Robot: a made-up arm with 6 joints. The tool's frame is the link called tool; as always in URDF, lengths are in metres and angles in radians.
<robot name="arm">
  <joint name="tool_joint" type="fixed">
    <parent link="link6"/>
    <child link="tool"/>
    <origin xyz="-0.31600 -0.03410 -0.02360" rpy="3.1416 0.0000 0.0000"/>
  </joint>
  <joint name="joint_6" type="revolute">
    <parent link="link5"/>
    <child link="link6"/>
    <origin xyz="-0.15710 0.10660 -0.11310" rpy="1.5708 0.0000 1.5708"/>
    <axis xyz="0 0 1"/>
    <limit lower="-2.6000" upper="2.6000" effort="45" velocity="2.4"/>
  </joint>
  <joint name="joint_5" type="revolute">
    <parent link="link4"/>
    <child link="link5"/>
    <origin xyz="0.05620 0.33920 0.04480" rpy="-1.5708 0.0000 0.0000"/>
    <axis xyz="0 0 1"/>
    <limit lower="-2.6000" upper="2.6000" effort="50" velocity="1.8"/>
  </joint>
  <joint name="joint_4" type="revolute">
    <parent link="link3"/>
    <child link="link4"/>
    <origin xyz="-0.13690 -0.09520 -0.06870" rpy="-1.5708 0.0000 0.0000"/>
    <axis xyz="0 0 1"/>
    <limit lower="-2.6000" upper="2.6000" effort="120" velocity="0.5"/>
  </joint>
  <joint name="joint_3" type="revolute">
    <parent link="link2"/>
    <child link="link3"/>
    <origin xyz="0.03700 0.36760 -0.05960" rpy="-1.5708 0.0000 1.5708"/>
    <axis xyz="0 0 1"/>
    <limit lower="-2.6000" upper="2.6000" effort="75" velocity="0.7"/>
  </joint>
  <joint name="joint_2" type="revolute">
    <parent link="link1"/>
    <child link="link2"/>
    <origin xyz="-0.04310 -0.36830 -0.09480" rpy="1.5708 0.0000 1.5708"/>
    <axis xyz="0 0 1"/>
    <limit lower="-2.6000" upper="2.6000" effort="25" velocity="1.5"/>
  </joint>
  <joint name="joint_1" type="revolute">
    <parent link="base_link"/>
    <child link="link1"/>
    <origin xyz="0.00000 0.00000 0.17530" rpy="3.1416 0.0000 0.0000"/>
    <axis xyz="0 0 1"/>
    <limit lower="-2.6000" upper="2.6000" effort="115" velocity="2.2"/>
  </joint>
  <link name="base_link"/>
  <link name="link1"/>
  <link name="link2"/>
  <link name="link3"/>
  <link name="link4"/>
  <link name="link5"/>
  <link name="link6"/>
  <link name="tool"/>
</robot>
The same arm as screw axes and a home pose.
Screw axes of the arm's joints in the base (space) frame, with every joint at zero. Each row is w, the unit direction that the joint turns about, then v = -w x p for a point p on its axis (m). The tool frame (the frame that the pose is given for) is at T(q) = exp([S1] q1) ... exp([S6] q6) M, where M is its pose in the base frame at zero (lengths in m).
S1 = (0, 0, -1, 0.0000, 0.0000, 0.0000)
S2 = (1, 0, 0, 0.0000, 0.2701, -0.3683)
S3 = (0, 1, 0, 0.0975, 0.0000, -0.1027)
S4 = (-1, 0, 0, 0.0000, -0.0394, 0.2626)
S5 = (0, -1, 0, -0.0168, 0.0000, 0.0523)
S6 = (0, 0, -1, -0.0365, 0.0543, 0.0000)
M =
1 -0.000007 -0.000007 -0.2617
0.000007 1 -0.000022 0.0706
0.000007 0.000022 1 0.1639
0 0 0 1
Joint limits (rad, base to tool): -2.6000..2.6000 -2.6000..2.6000 -2.6000..2.6000 -2.6000..2.6000 -2.6000..2.6000 -2.6000..2.6000

